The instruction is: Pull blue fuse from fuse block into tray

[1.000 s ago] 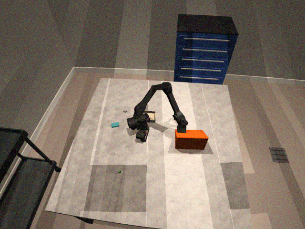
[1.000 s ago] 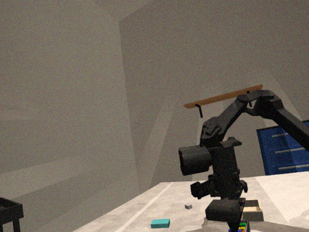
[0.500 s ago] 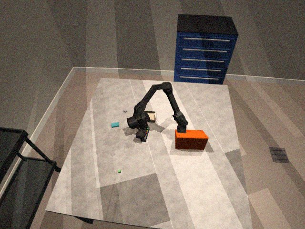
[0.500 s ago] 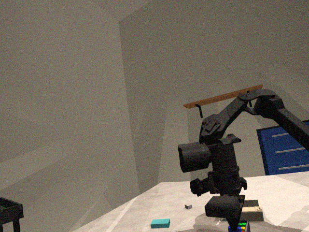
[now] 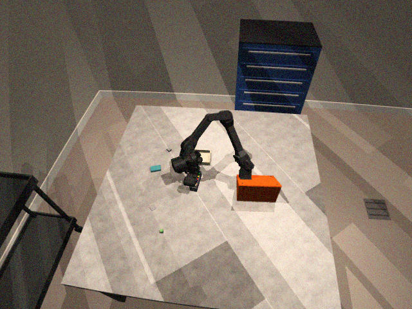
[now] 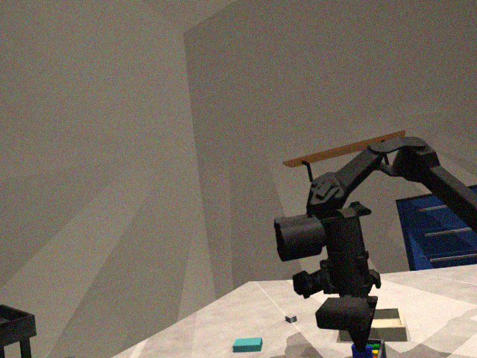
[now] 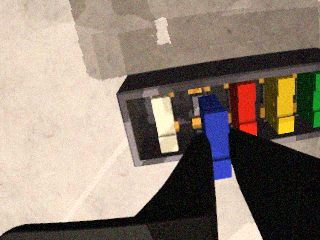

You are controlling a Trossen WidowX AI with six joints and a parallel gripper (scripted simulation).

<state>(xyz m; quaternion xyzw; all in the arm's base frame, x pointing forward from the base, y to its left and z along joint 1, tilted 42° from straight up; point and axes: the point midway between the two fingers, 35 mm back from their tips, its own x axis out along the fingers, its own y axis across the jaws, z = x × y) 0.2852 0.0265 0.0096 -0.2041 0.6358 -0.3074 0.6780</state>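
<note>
Now: gripper tip 20 cm to the left of the tray, 6 cm above it and 1 cm past it. The rest, counted from my gripper tip: small grey cube: 26 cm to the right, 19 cm ahead, 6 cm below; small green cube: 29 cm to the left, 15 cm ahead, 5 cm below; teal block: 25 cm ahead, 10 cm to the right, 6 cm below.
</note>
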